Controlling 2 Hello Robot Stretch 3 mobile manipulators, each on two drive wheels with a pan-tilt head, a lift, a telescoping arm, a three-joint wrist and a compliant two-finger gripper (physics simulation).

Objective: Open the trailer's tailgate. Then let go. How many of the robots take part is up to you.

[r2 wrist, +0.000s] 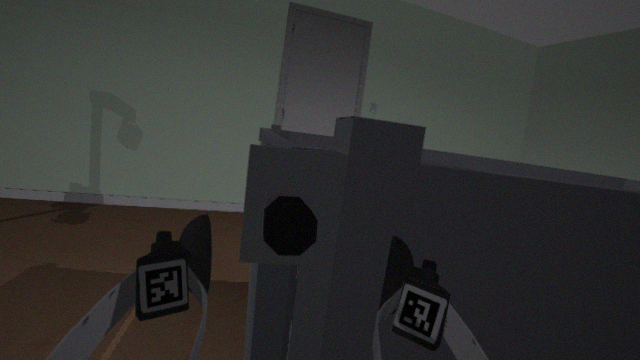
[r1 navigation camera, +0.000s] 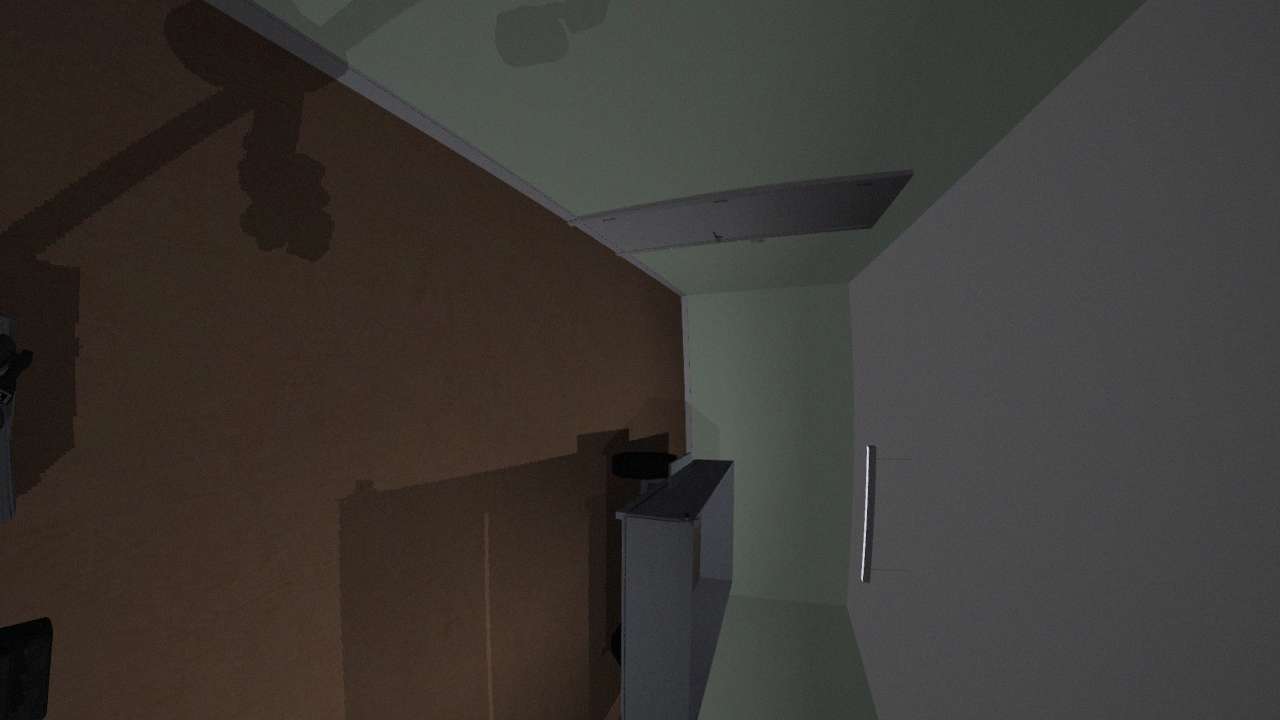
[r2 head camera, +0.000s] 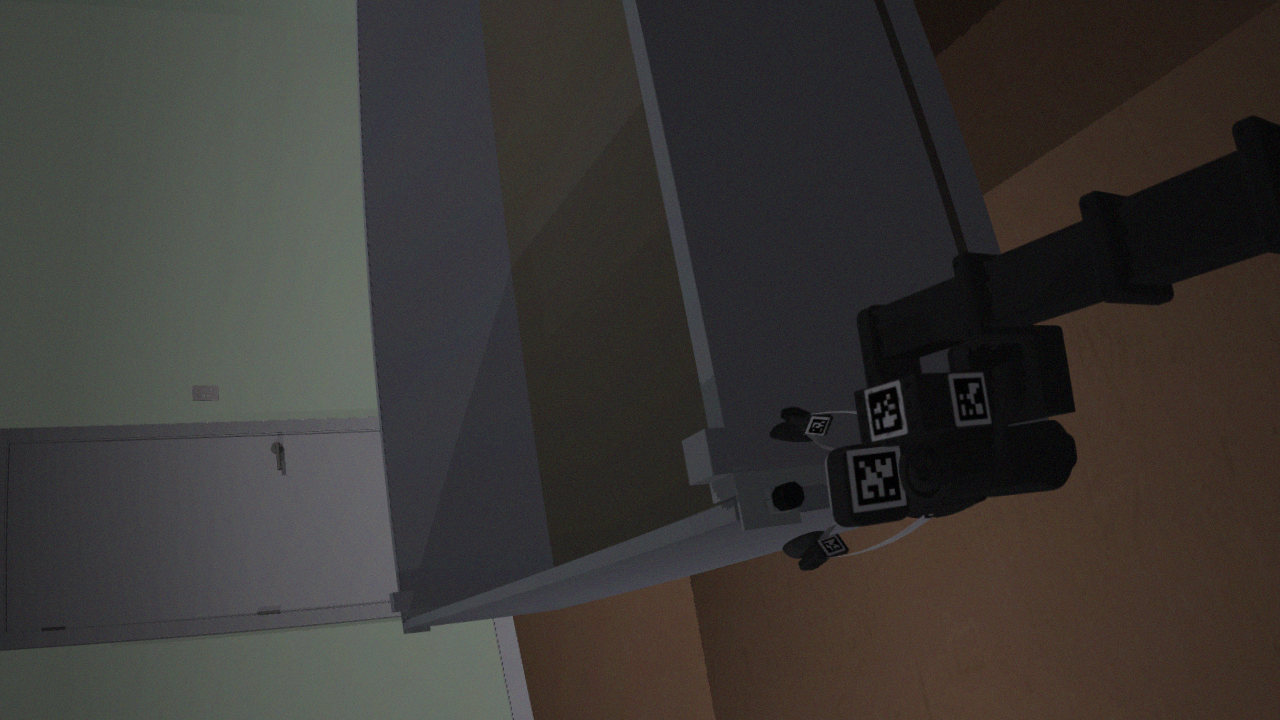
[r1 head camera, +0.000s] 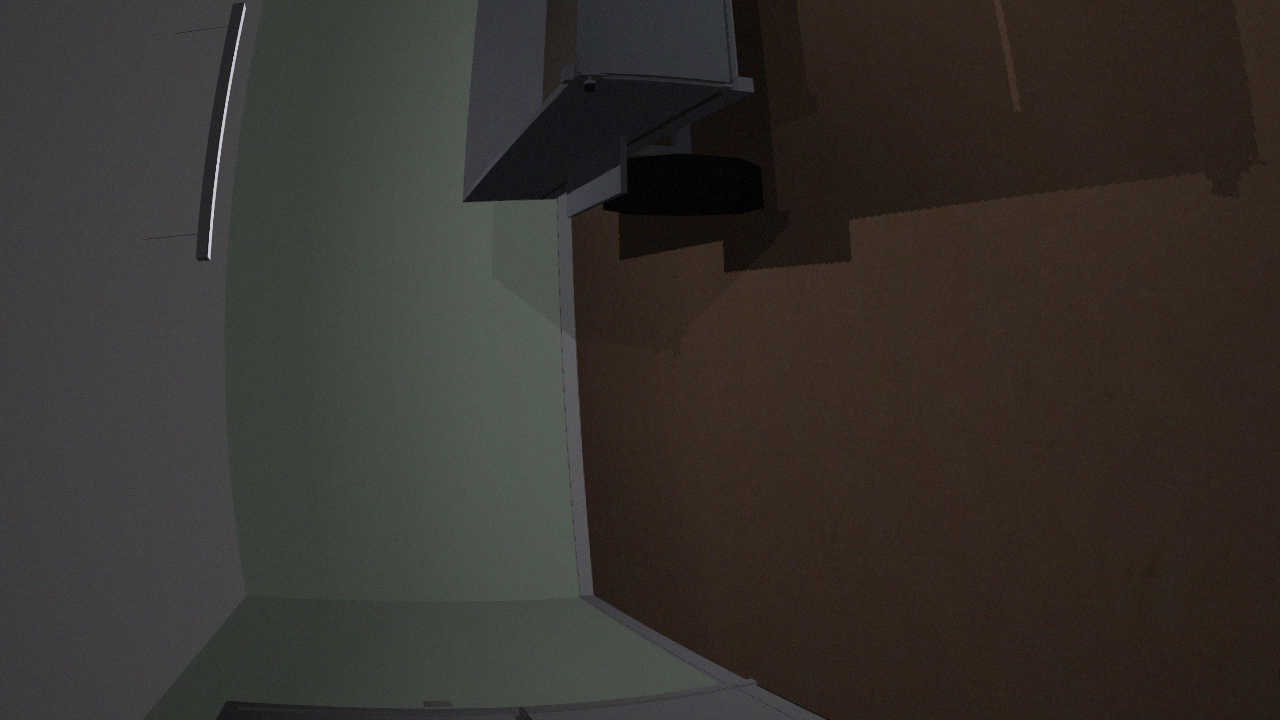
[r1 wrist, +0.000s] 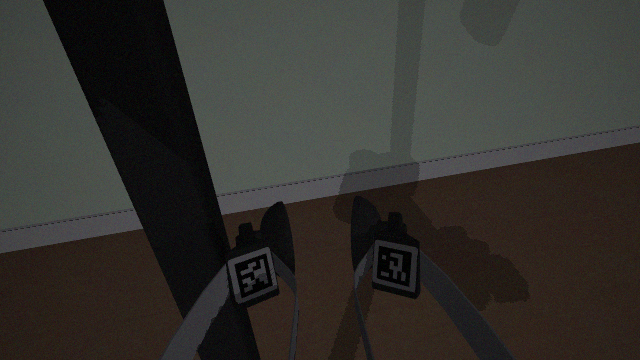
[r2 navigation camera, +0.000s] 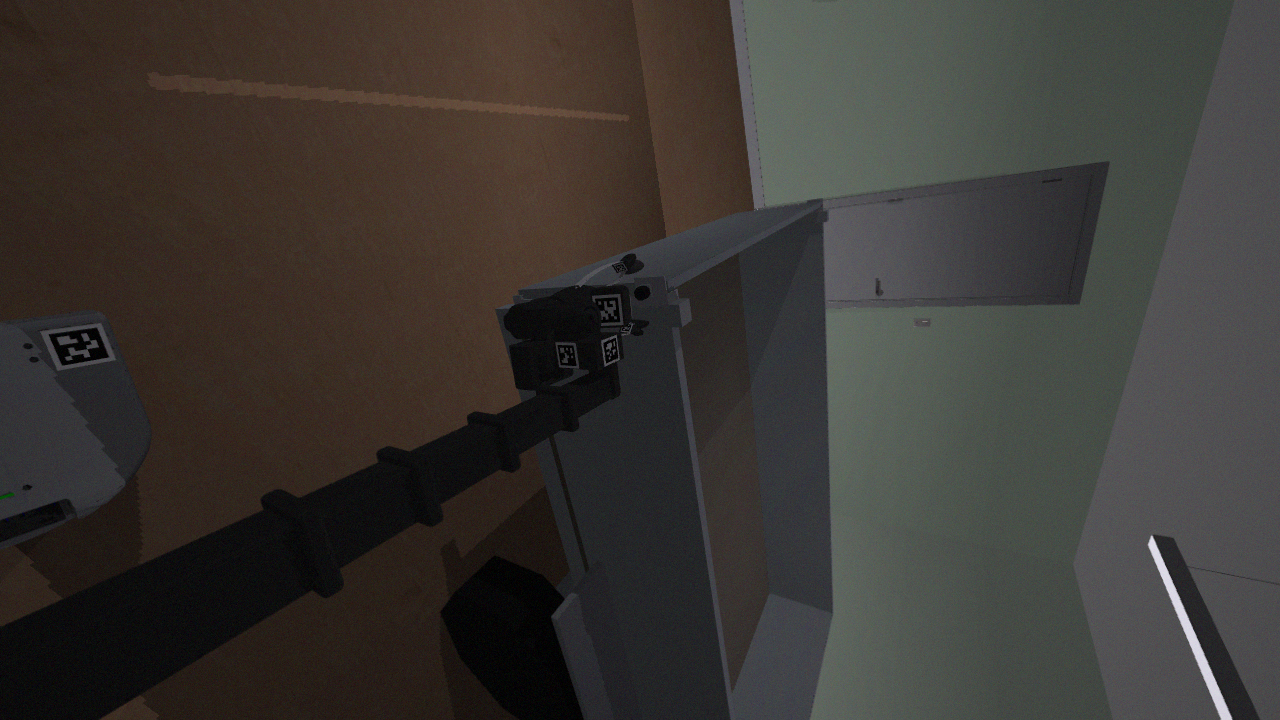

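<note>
The grey trailer has its tailgate standing about upright across its end. A round black knob sits on a grey block at the near corner. Another small dark knob shows at the opposite corner. My r2 gripper is open, its fingers apart on either side of the near knob, not visibly touching it. My r1 gripper is open and empty, away from the trailer.
Black wheels stand under the trailer's sides. A robot base is at the left in the r2 navigation view. A dark post stands beside r1's fingers, with a wall behind. A door is in the green wall.
</note>
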